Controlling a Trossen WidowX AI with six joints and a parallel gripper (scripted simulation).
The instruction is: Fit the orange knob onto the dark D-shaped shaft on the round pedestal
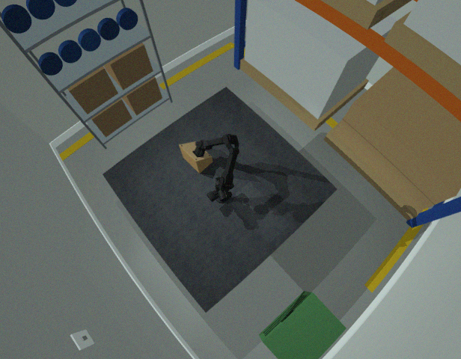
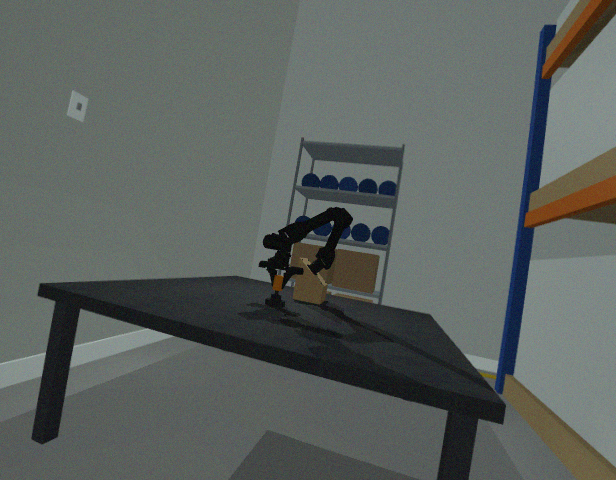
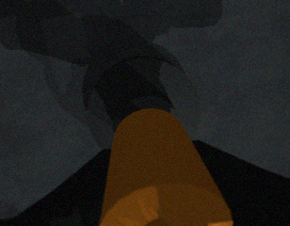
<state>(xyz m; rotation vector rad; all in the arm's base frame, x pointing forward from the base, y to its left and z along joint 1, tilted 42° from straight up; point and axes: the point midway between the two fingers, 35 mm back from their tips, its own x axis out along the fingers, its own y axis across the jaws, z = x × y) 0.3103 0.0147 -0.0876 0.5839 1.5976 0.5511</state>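
Now: the orange knob 20 mm above my gripper tip. Round my gripper tip: dark round pedestal (40 mm below).
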